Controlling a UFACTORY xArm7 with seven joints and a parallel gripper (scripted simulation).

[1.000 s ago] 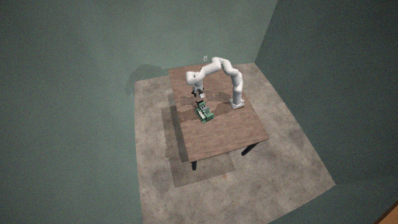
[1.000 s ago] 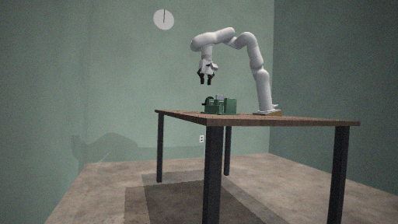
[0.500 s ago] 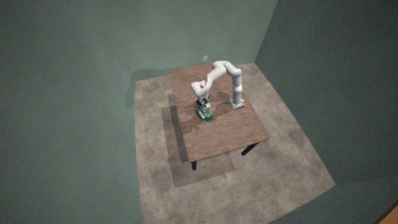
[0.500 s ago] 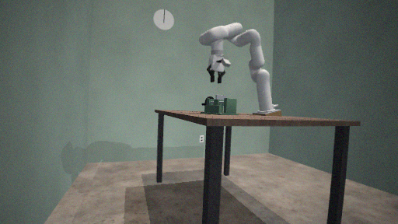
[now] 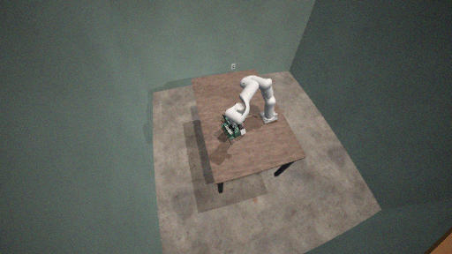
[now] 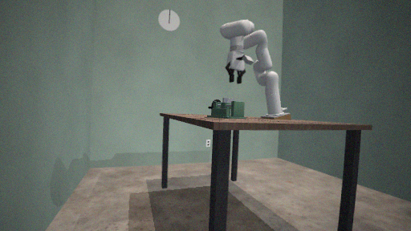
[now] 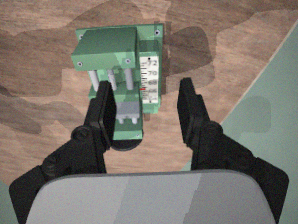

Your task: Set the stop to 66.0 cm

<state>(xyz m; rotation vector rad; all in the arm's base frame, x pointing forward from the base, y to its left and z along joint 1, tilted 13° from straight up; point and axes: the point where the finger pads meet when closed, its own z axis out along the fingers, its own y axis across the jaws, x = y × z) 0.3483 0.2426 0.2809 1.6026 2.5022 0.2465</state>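
Now: the black handwheel 240 mm to the right of my hand, 150 mm below it and 70 mm ahead of it. Round my hand: green stop fixture 130 mm below, 120 mm to the right, 10 mm ahead.
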